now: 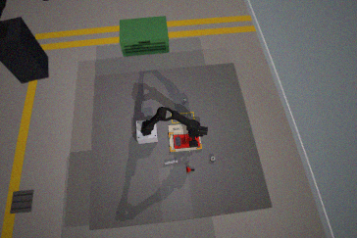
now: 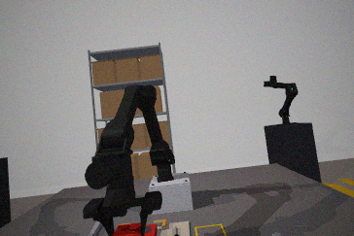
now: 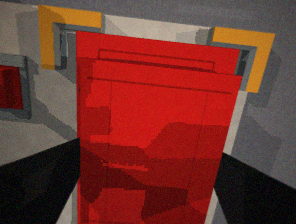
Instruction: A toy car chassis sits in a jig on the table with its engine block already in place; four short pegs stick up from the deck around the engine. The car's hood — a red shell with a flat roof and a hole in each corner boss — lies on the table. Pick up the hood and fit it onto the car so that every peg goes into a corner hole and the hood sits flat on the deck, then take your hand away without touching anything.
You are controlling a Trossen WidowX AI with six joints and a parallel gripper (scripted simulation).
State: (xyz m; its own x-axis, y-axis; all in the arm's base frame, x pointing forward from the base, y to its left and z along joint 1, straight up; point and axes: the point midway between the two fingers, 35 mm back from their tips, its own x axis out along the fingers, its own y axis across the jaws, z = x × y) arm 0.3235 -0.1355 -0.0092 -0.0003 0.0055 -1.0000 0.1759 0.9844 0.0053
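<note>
Right now my gripper tip is 1 cm below the red hood. The rest, counted from my gripper tip: grey wheel 11 cm ahead, 19 cm to the right, 5 cm below; grey engine block 3 cm below.
</note>
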